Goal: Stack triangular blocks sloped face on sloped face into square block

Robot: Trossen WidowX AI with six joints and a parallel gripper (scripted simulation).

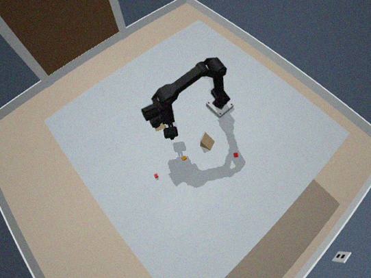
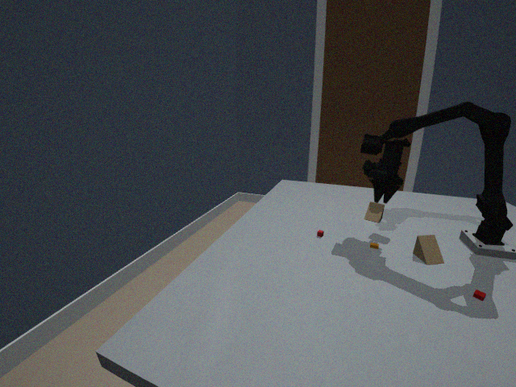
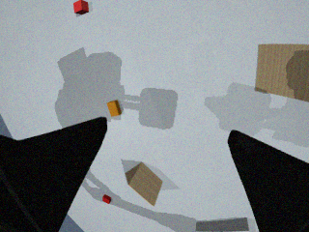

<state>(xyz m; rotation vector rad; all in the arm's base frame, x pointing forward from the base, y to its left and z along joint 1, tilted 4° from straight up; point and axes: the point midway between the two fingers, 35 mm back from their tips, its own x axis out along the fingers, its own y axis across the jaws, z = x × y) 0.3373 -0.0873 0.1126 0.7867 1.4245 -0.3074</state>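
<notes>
My gripper tip is now 4 cm past the tan triangular block, 14 cm to the left of it and 10 cm above it. The rest, counted from my gripper tip: small orange cube: 4 cm ahead, 11 cm to the left, 11 cm below.
</notes>
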